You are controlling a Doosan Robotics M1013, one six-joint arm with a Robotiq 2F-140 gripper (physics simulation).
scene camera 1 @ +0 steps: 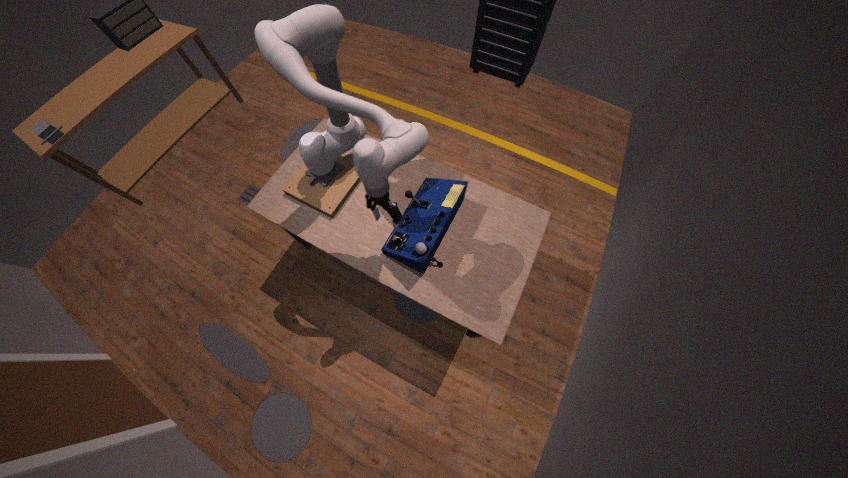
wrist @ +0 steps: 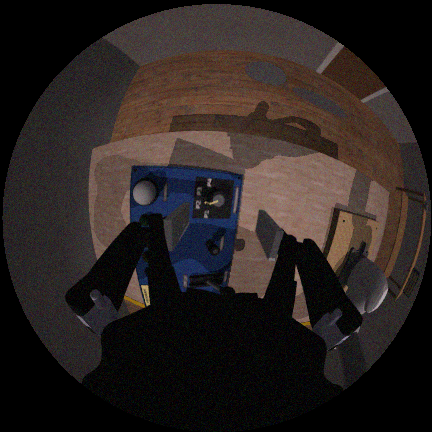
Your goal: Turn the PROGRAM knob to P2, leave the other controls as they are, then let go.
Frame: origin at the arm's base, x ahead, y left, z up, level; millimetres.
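Seen in the pictures: gripper, fingertip midpoint: (scene camera 1: 387, 222) (wrist: 223, 216); arm's base at its link origin: (scene camera 1: 325, 170) (wrist: 352, 266).
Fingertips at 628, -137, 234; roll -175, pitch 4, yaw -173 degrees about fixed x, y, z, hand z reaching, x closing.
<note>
Pixels of each thing's top centre, then the offset from my fingertips to it, as dx, dy, dz. "*": a spot on its surface instead. Level surfaces: height alone.
- PROGRAM knob at its top centre: (wrist: 214, 200) (scene camera 1: 396, 237) +30, +1, -139
- P2 label at a spot on its surface: (wrist: 198, 204) * +67, +22, -159
- white ball knob at a spot on its surface: (wrist: 144, 192) (scene camera 1: 417, 245) * +157, +3, -59
- small black toggle at a spot on its surface: (wrist: 215, 247) * +4, +109, -138
- black-knobbed lever at its top centre: (wrist: 226, 297) (scene camera 1: 408, 192) -57, +233, -108
- table at its surface level: dz -273
The PROGRAM knob (wrist: 218, 201) (scene camera 1: 397, 240) sits on a black label plate near one end of the blue control panel (wrist: 175, 175) (scene camera 1: 442, 204). In the wrist view its yellow pointer points left, at the P2 label (wrist: 198, 204). P1, P3 and P4 are marked around the same side. My gripper (wrist: 223, 216) (scene camera 1: 387, 215) is open with nothing between its fingers. It hangs above the panel's edge, off to the side of the knob and apart from it. In the wrist view one finger hides part of the panel's middle.
A white ball knob (scene camera 1: 421, 248) (wrist: 144, 192) stands on the panel near the PROGRAM knob. A small black toggle (wrist: 215, 247) and a black-knobbed lever (scene camera 1: 408, 194) are further along it. A wooden board (scene camera 1: 323, 205) lies on the table (scene camera 1: 528, 225) beside the robot's base.
</note>
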